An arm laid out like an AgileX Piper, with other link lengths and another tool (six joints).
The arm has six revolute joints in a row. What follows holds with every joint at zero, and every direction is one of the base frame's.
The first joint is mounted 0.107 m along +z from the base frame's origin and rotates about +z.
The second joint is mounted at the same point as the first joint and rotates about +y.
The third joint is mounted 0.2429 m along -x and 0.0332 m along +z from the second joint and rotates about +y.
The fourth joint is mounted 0.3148 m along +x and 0.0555 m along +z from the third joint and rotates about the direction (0.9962, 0, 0.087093).
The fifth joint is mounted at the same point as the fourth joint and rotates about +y.
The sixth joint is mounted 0.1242 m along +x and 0.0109 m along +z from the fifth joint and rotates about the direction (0.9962, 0, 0.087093).
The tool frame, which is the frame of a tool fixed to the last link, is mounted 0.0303 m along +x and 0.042 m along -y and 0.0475 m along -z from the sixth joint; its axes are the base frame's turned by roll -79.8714, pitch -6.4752 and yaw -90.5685 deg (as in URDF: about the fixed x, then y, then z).
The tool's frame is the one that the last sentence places.
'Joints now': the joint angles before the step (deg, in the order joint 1, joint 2, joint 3, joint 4, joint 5, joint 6). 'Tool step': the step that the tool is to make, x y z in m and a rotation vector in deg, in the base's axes. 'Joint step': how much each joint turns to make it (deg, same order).
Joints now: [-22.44 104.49 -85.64 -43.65 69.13 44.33]
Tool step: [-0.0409 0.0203 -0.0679 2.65 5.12 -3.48]
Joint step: [-0.09 -1.64 15.47 -1.61 -3.68 8.45]
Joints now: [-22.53 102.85 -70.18 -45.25 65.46 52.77]
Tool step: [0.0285 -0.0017 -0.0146 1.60 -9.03 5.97]
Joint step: [0.48 0.01 0.03 1.59 -10.56 0.41]
